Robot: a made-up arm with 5 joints. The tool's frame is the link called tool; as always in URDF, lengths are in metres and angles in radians. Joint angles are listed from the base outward. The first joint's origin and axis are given. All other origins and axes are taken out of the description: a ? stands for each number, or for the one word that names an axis. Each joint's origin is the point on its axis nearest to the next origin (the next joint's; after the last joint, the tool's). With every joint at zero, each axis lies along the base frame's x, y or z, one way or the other. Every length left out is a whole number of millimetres.
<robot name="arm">
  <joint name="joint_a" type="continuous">
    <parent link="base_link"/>
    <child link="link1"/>
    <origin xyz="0.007 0.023 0.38" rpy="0 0 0"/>
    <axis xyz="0 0 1"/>
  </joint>
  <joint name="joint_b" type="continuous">
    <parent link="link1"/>
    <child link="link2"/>
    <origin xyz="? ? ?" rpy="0 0 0"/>
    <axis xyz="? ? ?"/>
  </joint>
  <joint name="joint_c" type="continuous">
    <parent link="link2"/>
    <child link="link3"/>
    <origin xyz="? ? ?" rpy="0 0 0"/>
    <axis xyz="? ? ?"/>
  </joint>
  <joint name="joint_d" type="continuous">
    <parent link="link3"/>
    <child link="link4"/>
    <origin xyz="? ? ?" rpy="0 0 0"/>
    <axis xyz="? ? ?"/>
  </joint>
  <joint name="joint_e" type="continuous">
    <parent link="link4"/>
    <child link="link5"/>
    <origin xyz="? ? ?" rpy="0 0 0"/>
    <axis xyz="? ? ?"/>
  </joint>
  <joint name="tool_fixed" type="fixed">
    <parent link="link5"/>
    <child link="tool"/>
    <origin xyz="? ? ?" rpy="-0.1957 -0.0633 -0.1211"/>
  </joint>
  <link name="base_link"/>
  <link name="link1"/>
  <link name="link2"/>
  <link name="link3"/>
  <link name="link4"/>
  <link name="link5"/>
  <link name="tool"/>
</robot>
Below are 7 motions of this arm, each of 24 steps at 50 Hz.
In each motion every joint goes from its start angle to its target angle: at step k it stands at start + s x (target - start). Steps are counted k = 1, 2, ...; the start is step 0. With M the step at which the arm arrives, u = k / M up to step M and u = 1 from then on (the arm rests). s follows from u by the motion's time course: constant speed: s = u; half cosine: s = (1 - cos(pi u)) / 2; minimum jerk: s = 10 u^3 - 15 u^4 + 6 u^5.
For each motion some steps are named. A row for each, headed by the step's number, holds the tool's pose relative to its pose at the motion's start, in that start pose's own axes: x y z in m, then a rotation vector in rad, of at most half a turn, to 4 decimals.
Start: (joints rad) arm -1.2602 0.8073 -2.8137 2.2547 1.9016
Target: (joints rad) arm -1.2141 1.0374 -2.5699 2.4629 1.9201
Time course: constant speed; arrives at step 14
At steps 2, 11, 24:
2: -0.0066 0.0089 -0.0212 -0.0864 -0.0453 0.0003
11: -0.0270 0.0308 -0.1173 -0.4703 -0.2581 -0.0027
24: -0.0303 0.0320 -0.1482 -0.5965 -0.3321 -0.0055

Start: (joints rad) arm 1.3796 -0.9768 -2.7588 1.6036 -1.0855
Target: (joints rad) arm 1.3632 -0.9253 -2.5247 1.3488 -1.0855
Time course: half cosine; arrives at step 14
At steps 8, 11, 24:
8: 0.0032 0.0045 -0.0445 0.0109 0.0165 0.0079
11: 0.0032 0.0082 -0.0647 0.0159 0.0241 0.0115
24: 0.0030 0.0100 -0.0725 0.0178 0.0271 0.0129

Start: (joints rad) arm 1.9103 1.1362 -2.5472 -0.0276 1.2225
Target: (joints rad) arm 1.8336 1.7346 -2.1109 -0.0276 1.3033
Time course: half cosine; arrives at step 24
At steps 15, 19, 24:
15: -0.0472 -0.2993 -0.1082 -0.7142 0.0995 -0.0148
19: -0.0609 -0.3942 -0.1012 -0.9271 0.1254 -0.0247
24: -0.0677 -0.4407 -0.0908 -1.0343 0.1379 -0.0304

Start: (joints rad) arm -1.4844 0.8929 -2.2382 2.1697 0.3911
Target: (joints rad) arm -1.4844 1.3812 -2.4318 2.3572 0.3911
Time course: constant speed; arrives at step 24
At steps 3, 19, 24:
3: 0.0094 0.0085 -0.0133 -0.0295 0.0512 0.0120
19: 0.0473 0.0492 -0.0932 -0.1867 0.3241 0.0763
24: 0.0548 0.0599 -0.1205 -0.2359 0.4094 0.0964

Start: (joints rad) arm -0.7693 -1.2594 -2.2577 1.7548 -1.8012
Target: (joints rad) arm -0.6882 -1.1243 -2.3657 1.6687 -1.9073
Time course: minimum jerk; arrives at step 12
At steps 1, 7, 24:
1: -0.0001 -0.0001 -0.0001 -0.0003 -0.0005 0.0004
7: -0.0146 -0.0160 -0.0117 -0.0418 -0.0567 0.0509
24: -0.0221 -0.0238 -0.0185 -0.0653 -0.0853 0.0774

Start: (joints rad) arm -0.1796 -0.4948 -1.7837 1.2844 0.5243
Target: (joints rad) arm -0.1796 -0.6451 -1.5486 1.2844 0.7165
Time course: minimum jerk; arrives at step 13
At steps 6, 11, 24:
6: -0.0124 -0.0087 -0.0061 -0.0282 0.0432 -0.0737
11: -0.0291 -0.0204 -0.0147 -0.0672 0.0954 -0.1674
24: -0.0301 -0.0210 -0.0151 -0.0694 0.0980 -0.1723

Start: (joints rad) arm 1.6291 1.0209 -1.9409 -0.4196 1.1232
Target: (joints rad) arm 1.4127 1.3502 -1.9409 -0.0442 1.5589
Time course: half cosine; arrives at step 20
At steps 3, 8, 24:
3: 0.0020 -0.0104 -0.0081 -0.0417 0.0057 -0.0234
8: 0.0125 -0.0705 -0.0464 -0.2641 0.0235 -0.1577
24: 0.0316 -0.2255 -0.0950 -0.7591 -0.0110 -0.5026

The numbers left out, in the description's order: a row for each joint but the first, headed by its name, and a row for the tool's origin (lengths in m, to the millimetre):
joint_b: xyz 0.005 0.006 0, axis 0 1 0
joint_c: xyz 0.014 0 0.202, axis 0 1 0
joint_d: xyz 0.05 0 -0.204, axis 0 1 0
joint_e: xyz 0.108 0 -0.097, axis 0 0 -1
tool: xyz 0.007 0.001 0

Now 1 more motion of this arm.
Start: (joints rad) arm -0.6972 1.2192 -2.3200 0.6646 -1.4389
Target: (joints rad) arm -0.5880 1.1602 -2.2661 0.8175 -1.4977
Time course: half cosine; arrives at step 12
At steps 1, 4, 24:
1: 0.0009 0.0005 0.0000 0.0028 -0.0006 0.0024
4: 0.0133 0.0074 0.0001 0.0410 -0.0089 0.0361
24: 0.0514 0.0318 0.0028 0.1625 -0.0343 0.1471

